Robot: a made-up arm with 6 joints.
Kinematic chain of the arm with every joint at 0, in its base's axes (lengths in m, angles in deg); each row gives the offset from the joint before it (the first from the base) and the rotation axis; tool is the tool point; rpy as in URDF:
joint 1: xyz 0 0 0.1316 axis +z
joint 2: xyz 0 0 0 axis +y
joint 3: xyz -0.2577 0 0.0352 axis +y
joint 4: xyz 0.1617 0 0.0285 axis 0.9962 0 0.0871
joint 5: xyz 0 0 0 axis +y
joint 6: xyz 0.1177 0 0.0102 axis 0.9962 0 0.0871
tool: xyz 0 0 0 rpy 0 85 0
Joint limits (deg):
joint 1: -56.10..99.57
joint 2: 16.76..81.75
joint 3: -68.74..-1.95
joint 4: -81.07..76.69
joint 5: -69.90..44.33
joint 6: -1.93..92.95
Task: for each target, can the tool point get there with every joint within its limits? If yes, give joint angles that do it. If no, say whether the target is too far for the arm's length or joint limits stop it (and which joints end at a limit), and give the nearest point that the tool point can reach.
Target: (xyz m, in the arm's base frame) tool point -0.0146 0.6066 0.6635
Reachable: no: too far | nearest point -0.0063 0.2617 0.4460 | short by 0.408 m
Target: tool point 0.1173 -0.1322 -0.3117
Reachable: no: joint limits stop it (at a limit: joint 2, joint 3) | nearest point 0.0532 -0.0600 0.1223 | short by 0.445 m
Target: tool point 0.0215 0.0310 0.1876
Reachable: yes | joints 28.38 22.09 -10.17 16.96 29.67 66.57
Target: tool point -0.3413 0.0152 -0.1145
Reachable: no: joint limits stop it (at a limit: joint 1, joint 2, joint 3, joint 4, joint 5) | nearest point -0.0890 0.0441 0.1511 | short by 0.367 m
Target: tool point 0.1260 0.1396 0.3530
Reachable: yes | joints 60.00 62.95 -39.11 38.19 -32.62 67.25
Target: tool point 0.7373 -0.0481 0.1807
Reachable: no: too far | nearest point 0.2688 -0.0175 0.3144 | short by 0.488 m
